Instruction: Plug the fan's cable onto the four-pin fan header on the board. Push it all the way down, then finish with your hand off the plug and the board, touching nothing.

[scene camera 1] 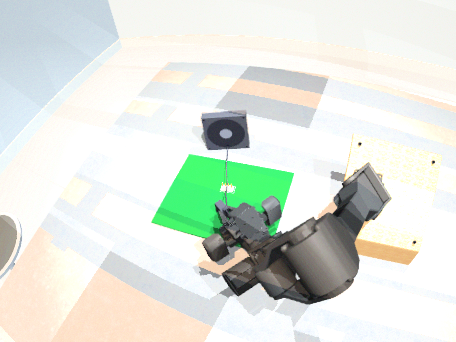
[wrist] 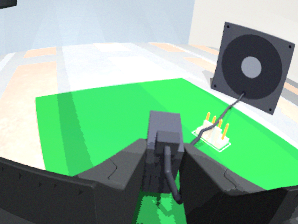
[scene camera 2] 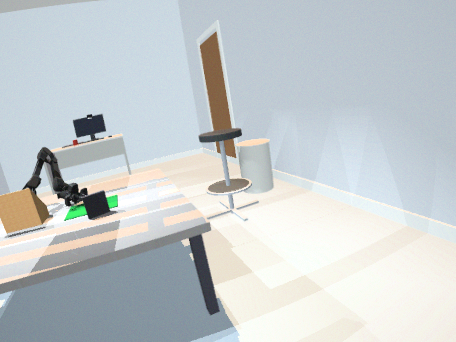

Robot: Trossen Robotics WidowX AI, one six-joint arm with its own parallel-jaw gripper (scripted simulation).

The pictures show: my gripper, a grey plug, a dark square fan and a green board.
My gripper also shows in the wrist view.
